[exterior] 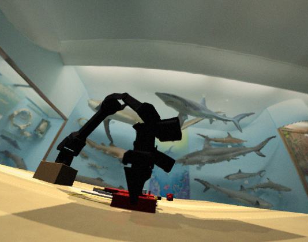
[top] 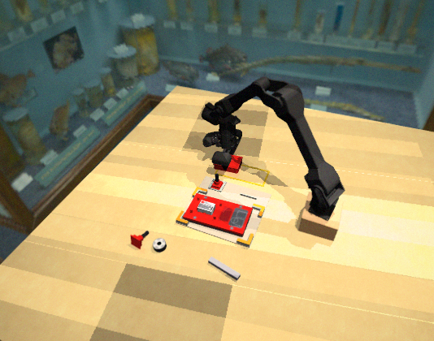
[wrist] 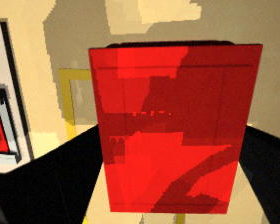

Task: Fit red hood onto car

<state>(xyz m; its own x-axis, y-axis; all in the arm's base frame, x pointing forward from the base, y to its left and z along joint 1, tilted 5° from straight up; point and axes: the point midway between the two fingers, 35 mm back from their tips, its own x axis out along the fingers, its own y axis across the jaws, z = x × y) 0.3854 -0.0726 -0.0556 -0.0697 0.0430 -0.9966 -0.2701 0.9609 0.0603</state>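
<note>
The grey engine block is 24 cm to the left of my gripper tip, 7 cm behind it and 1 cm above it. From my gripper tip the other things lie so: red hood 1 cm above; then grey wheel 42 cm to the left, 2 cm behind.
</note>
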